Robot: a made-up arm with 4 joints.
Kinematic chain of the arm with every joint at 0, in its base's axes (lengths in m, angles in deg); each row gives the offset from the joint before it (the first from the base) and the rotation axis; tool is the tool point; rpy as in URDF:
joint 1: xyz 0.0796 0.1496 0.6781 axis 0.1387 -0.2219 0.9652
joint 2: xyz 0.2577 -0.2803 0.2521 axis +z
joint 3: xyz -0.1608 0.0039 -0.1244 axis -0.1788 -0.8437 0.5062
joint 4: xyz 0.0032 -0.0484 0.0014 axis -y
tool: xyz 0.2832 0.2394 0.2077 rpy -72.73 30 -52.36
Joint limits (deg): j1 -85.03..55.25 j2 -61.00..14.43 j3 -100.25..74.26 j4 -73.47..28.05
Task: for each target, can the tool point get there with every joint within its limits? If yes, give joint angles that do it. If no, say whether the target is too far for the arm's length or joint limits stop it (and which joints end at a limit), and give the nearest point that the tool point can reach.
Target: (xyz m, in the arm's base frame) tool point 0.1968 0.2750 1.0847
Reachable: yes | joints 29.40 -18.77 54.82 -9.74
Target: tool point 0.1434 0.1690 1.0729
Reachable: yes | joints -54.77 4.71 55.24 8.57
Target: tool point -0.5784 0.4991 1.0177
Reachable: no: joint limits stop it (at a limit: joint 2, joint 3, joint 4) | nearest point -0.1463 0.2348 1.0379 | short by 0.507 m
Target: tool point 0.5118 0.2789 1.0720
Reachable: yes | joints 29.46 -48.52 39.83 -21.93
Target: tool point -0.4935 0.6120 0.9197
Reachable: no: joint limits stop it (at a limit: joint 2, joint 3, joint 4) | nearest point -0.1159 0.2770 1.0432 | short by 0.520 m
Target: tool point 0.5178 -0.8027 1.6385
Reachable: no: too far | nearest point 0.2965 -0.3318 1.0712 | short by 0.770 m
